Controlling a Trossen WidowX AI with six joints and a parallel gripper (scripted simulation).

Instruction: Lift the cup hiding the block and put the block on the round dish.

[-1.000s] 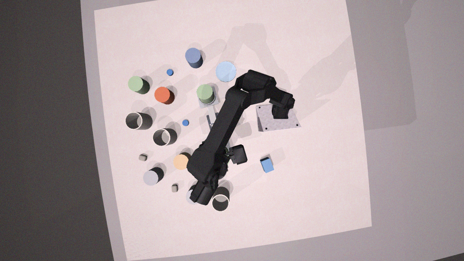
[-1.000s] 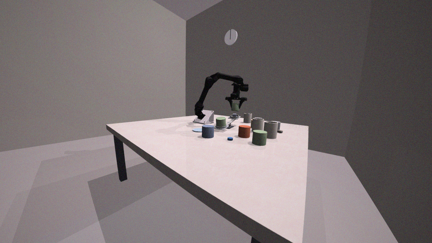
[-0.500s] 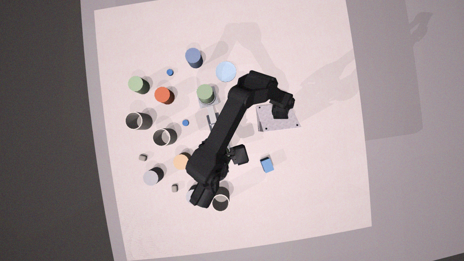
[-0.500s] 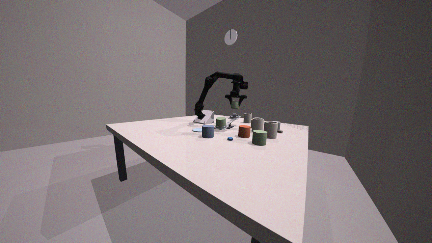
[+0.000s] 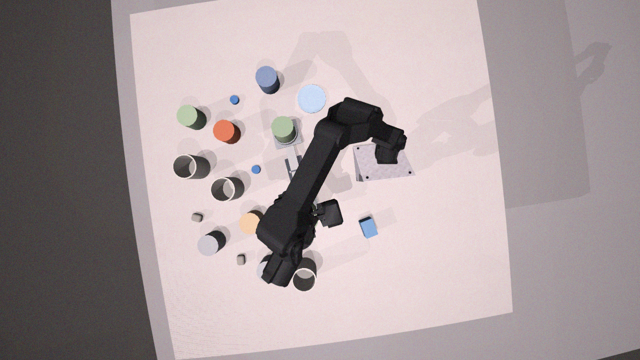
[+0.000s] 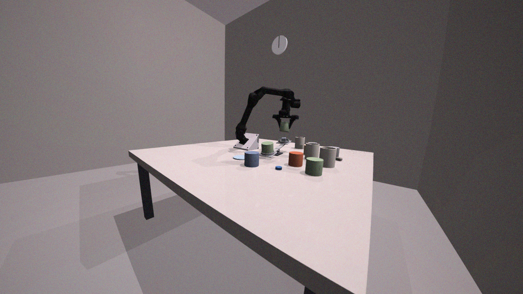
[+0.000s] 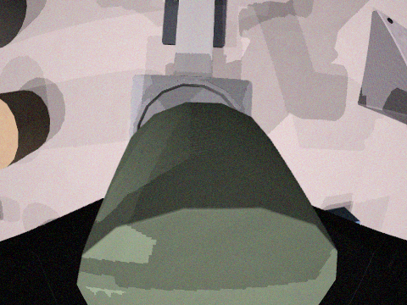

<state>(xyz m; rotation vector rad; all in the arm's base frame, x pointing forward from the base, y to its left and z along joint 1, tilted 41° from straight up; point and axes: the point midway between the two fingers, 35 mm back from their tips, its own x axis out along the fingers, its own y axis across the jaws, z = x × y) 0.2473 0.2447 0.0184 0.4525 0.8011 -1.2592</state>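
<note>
Now: the round light-blue dish 38 cm to the right of my gripper tip, 17 cm below it and 1 cm behind it. Also, from my gripper tip: tan cup: 18 cm ahead, 13 cm below, 6 cm to the left; small balance: 13 cm to the right, 13 cm below, 4 cm ahead; blue block: 21 cm behind, 15 cm below, 7 cm to the left.
</note>
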